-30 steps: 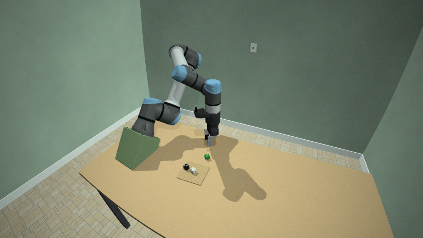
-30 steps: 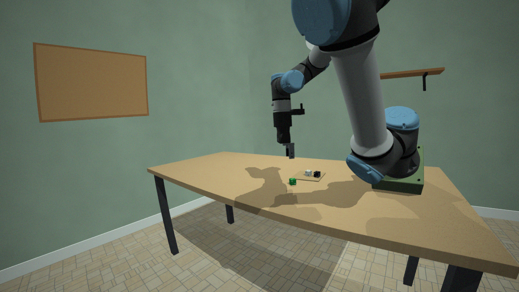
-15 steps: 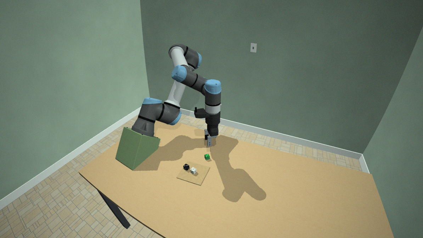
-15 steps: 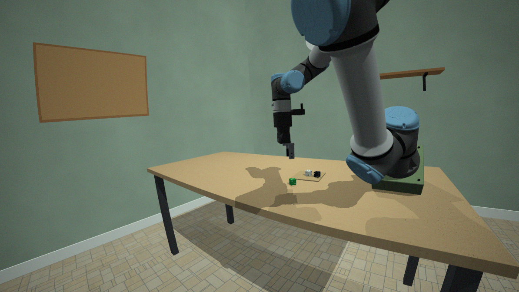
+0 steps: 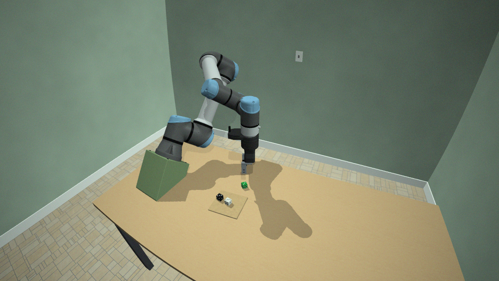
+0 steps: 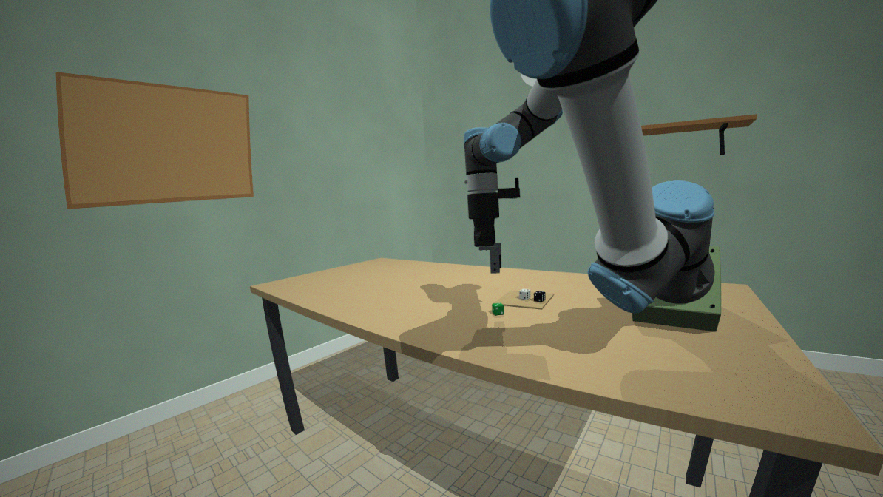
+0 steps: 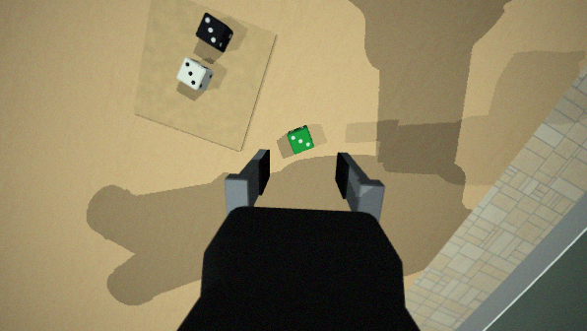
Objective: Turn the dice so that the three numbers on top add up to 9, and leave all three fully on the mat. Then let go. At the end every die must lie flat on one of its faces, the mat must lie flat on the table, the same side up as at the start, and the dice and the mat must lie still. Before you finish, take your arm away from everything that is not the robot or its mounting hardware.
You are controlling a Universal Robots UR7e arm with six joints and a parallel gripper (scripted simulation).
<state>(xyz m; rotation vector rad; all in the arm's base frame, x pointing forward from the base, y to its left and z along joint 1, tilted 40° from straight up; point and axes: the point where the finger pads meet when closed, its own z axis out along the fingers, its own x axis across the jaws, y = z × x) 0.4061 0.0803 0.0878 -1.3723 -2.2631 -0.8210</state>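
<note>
The green die is 12 cm below my hand. Also, from my hand: white die: 1 cm behind, 14 cm to the right, 11 cm below; then black die: 5 cm behind, 14 cm to the right, 11 cm below; then tan mat: 1 cm behind, 14 cm to the right, 13 cm below.
</note>
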